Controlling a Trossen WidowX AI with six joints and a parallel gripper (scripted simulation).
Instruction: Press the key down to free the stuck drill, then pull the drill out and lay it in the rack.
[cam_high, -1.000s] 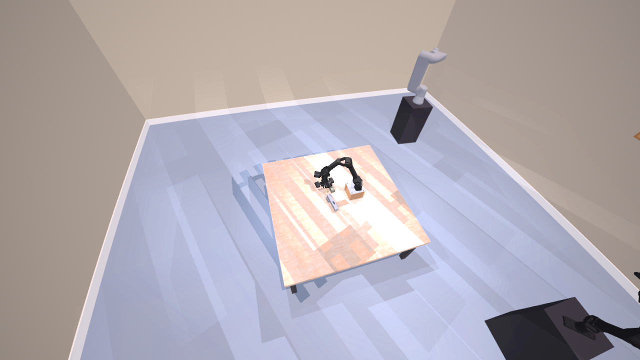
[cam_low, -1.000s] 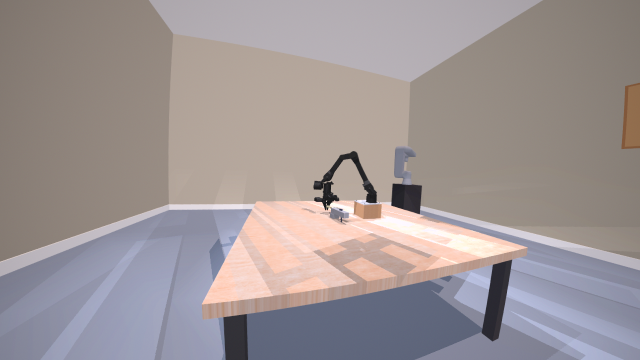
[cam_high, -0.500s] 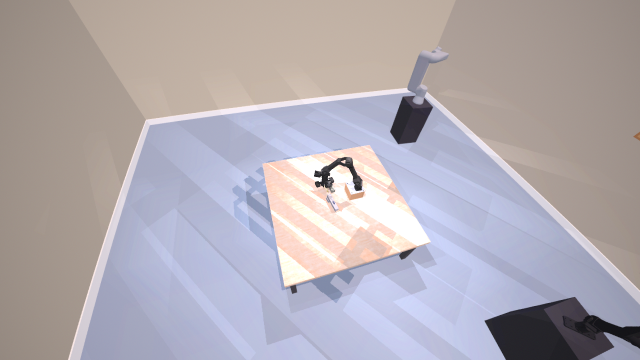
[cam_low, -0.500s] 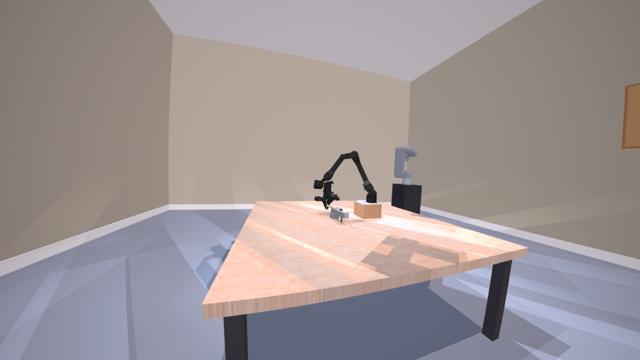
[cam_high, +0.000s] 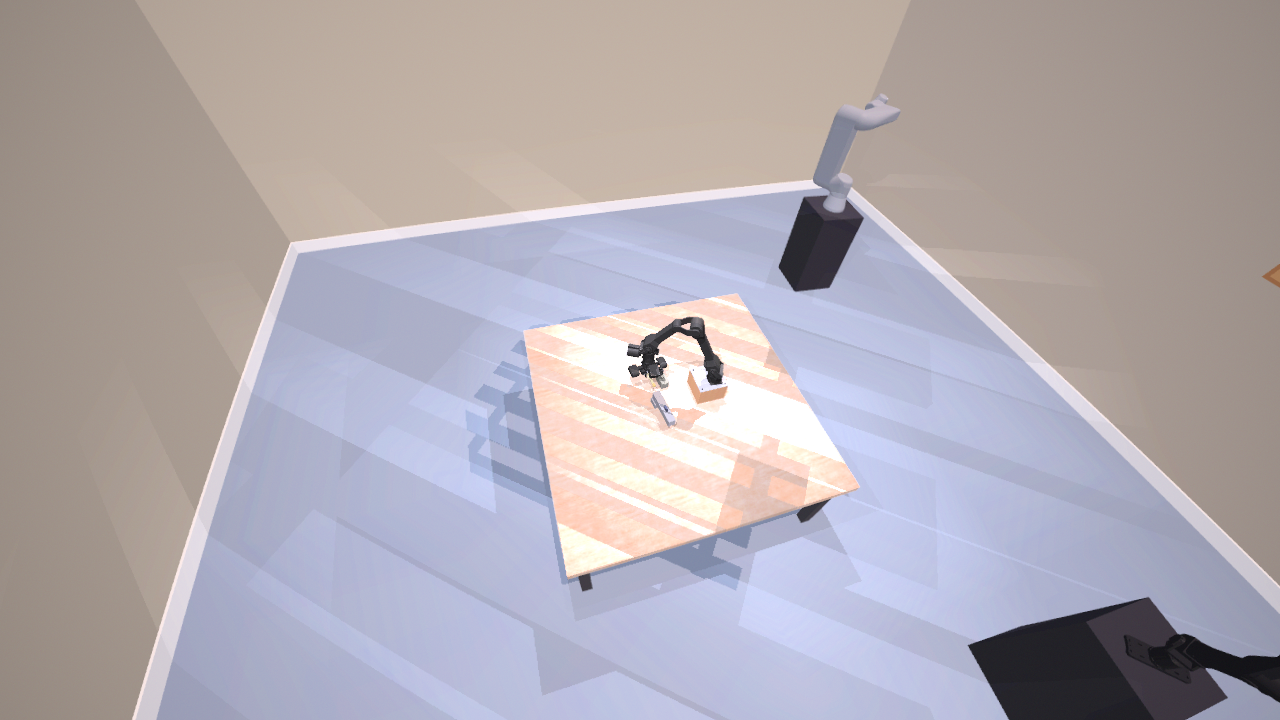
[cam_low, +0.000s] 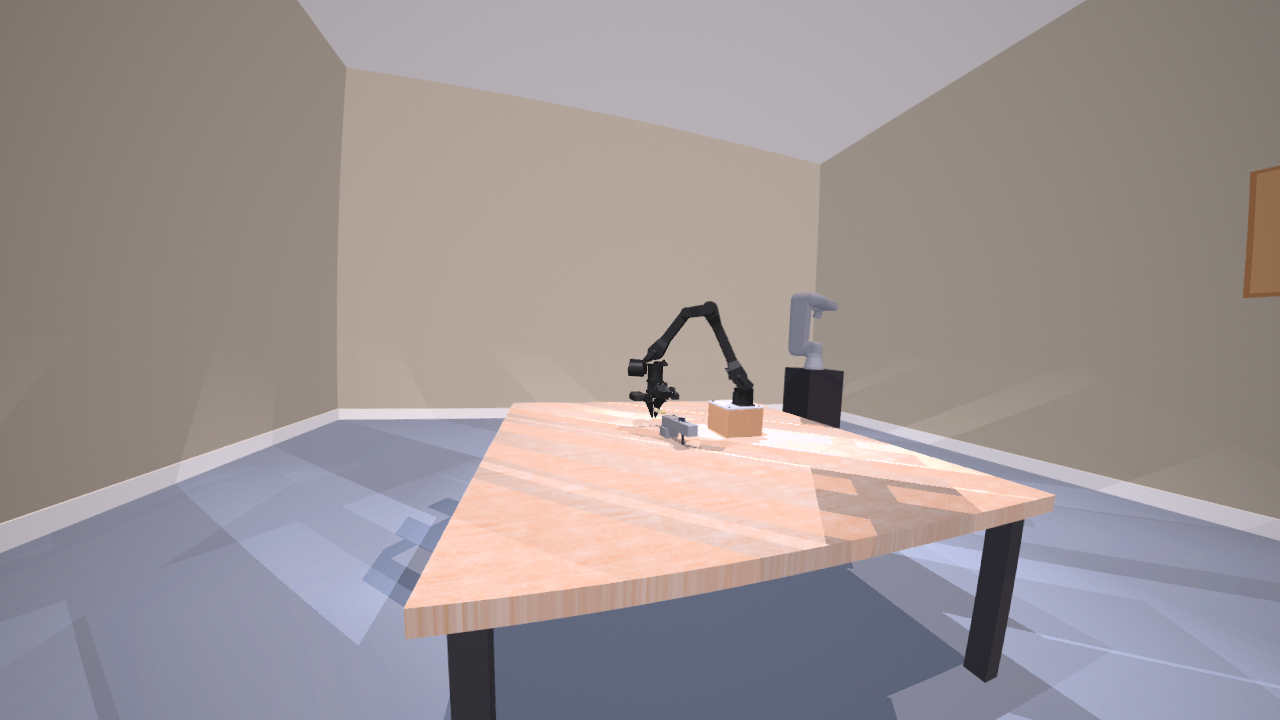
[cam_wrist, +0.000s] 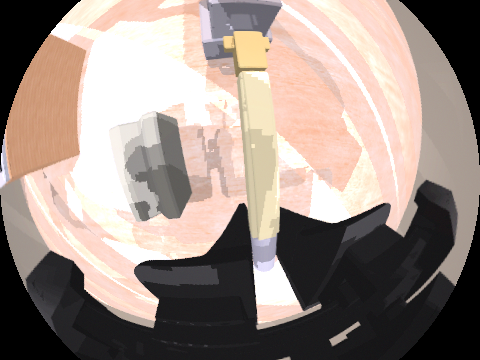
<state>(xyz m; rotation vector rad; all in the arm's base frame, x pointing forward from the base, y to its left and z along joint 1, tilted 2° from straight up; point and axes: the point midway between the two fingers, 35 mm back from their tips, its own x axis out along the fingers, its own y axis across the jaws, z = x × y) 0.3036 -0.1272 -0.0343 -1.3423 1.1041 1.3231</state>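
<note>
Now: the grey drill shank 10 mm behind my gripper tip, 40 mm to the left of it and 40 mm above it. Also, from my gripper tip: dark drill: 40 mm behind, 230 mm to the left, 20 mm above; grey rack: 70 mm behind, 30 mm to the left, 10 mm below; grey sleeve: 30 mm behind, 200 mm to the left, 10 mm above.
</note>
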